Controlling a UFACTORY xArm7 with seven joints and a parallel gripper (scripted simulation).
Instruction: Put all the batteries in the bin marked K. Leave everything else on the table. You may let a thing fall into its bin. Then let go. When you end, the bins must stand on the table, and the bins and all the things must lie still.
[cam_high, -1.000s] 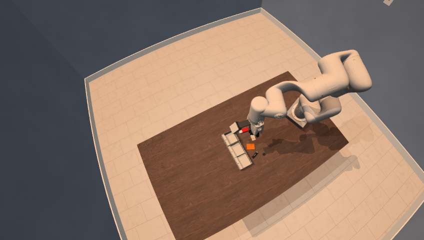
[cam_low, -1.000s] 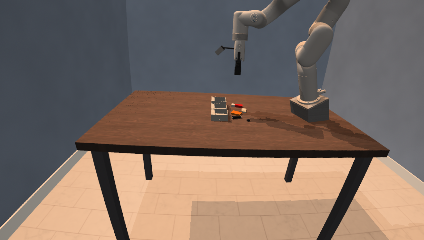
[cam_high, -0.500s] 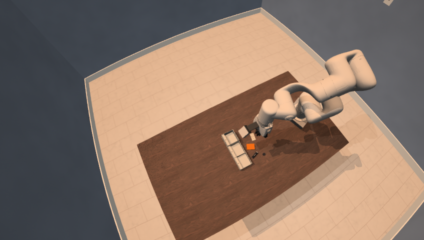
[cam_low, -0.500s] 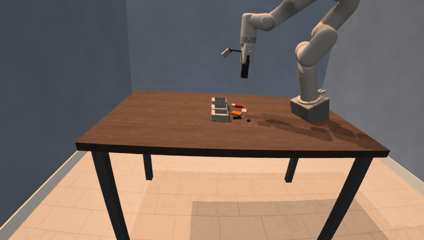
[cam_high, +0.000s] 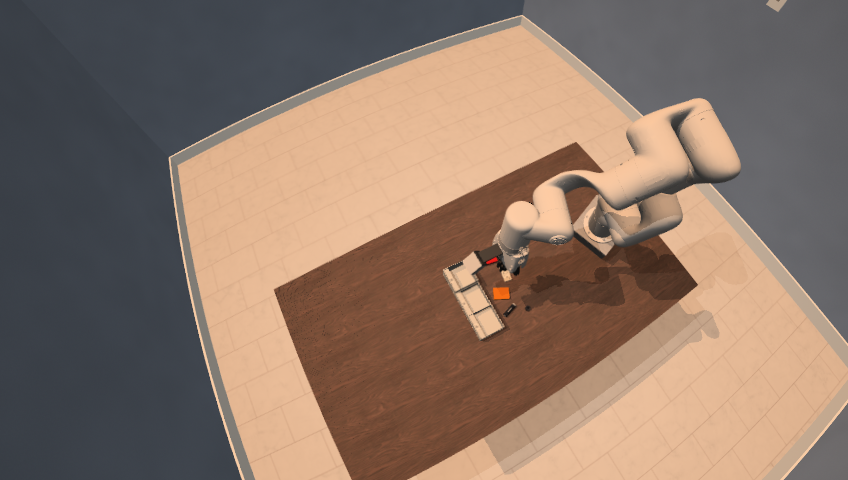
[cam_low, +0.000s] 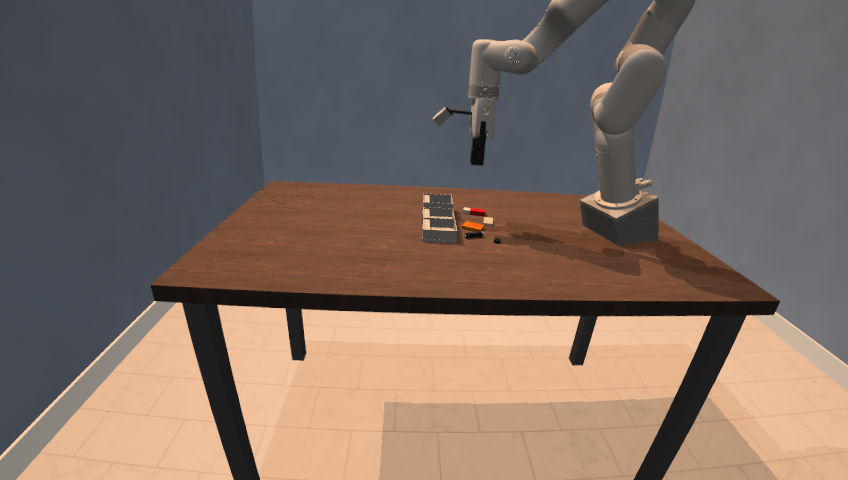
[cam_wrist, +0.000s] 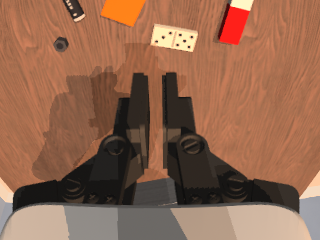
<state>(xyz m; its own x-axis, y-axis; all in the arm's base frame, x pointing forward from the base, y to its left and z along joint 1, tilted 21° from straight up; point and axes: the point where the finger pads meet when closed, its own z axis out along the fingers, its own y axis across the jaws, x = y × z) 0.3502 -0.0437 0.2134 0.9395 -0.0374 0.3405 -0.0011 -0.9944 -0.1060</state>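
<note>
My gripper is now 170 mm above the bin marked K, 90 mm short of it and 10 mm to the right of it. The rest, counted from my hand: white dotted tile 180 mm below, 50 mm behind, 20 mm to the right; orange block 190 mm below, 30 mm to the left; red-and-white block 180 mm below, 90 mm to the right, 20 mm behind.
</note>
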